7 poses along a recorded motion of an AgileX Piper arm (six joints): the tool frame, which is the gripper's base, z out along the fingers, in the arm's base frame.
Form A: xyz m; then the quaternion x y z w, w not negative.
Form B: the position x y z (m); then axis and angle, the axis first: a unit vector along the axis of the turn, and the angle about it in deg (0 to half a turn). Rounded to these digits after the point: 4 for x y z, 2 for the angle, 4 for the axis.
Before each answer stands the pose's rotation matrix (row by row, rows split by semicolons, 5 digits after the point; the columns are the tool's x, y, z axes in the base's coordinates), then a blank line. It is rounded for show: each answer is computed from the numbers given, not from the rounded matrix.
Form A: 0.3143, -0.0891, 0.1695, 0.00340, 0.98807, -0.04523, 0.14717
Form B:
-0.95666 0.02003 0.29052; -0.00659 0.99589 -0.09038; -0.29114 -0.08838 -0.95259

0.3143, -0.0891, 0.1695, 0.0034, 0.9989, -0.0457, 163.07
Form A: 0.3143, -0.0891, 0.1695, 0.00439, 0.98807, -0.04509, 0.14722
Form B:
-0.95661 0.02195 0.29053; -0.00460 0.99590 -0.09040; -0.29132 -0.08781 -0.95259

0.3143, -0.0891, 0.1695, 0.0044, 0.9990, -0.0456, 163.07
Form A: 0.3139, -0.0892, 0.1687, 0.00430, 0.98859, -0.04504, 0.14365
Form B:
-0.95869 0.02144 0.28364; -0.00444 0.99591 -0.09029; -0.28441 -0.08782 -0.95467

0.3139, -0.0892, 0.1687, 0.0043, 0.9990, -0.0455, 163.48
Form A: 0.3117, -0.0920, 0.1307, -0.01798, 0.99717, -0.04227, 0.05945
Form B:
-0.99228 -0.03083 0.12008; -0.04088 0.99578 -0.08216; -0.11704 -0.08644 -0.98936

0.3117, -0.0920, 0.1307, -0.0180, 0.9989, -0.0423, 173.18
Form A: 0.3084, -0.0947, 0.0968, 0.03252, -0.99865, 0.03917, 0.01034
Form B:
-0.99767 -0.06576 -0.01810; -0.06414 0.99482 -0.07891; 0.02320 -0.07756 -0.99672

0.3084, -0.0947, 0.0968, 0.0325, -0.9987, 0.0392, 178.82
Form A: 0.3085, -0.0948, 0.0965, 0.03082, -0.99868, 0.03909, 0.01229
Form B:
-0.99780 -0.06252 -0.02214; -0.06060 0.99504 -0.07884; 0.02696 -0.07732 -0.99664

0.3085, -0.0948, 0.0965, 0.0308, -0.9988, 0.0391, 178.59
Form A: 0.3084, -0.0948, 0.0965, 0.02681, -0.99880, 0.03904, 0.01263
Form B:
-0.99824 -0.05454 -0.02314; -0.05257 0.99551 -0.07866; 0.02732 -0.07731 -0.99663

0.3084, -0.0948, 0.0965, 0.0268, -0.9989, 0.0390, 178.55
